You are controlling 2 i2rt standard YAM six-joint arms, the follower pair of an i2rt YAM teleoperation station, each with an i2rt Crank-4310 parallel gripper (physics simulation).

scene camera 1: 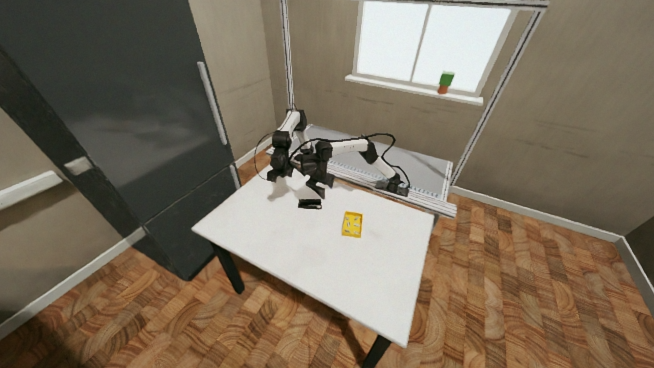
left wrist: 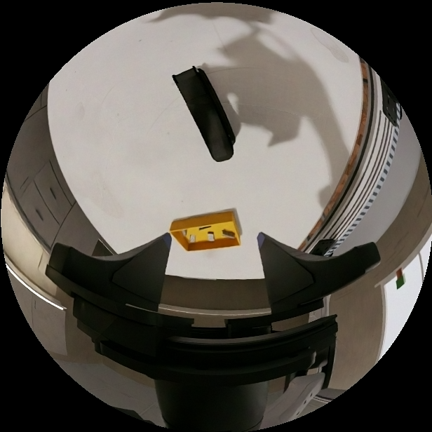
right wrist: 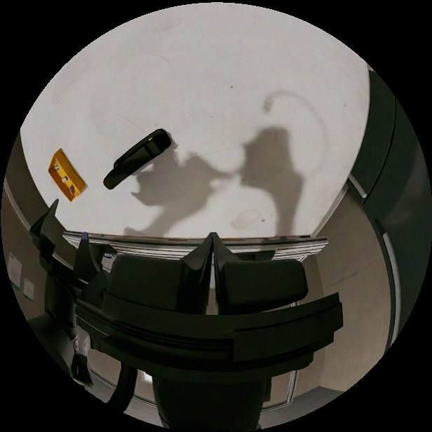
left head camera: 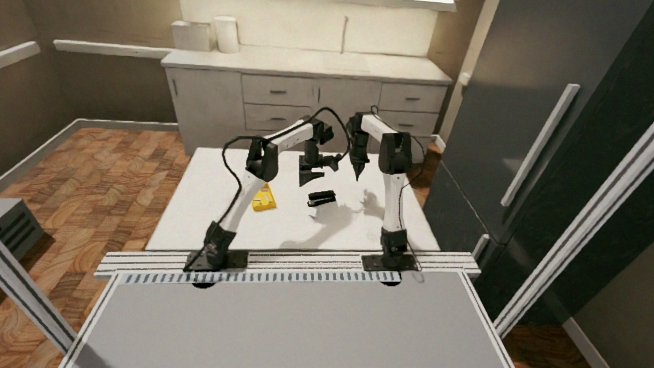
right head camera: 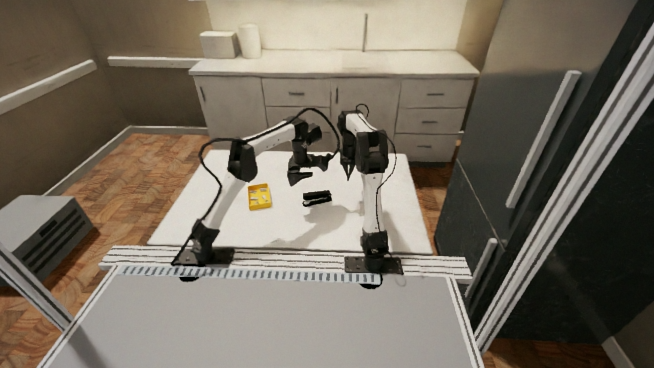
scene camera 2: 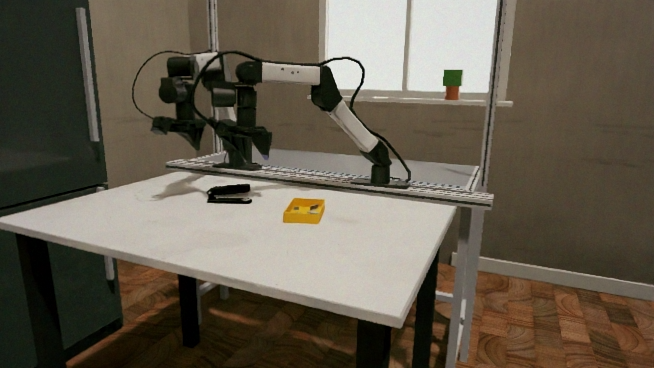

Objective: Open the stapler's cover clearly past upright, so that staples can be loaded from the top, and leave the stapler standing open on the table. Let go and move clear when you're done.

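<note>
The black stapler stands on the white table. Its cover lies low over the base, nearly parallel to it, with a narrow gap in scene camera 2. My left gripper is open and empty, above the table beyond the stapler in the head views. My right gripper is shut with its fingertips together and holds nothing. It hangs above the table, to the stapler's right in the head views. Neither gripper touches the stapler.
A yellow tray with several small pieces inside stands left of the stapler in the head views. The two grippers hang close together. The mounting rail runs along the table's edge by the arm bases.
</note>
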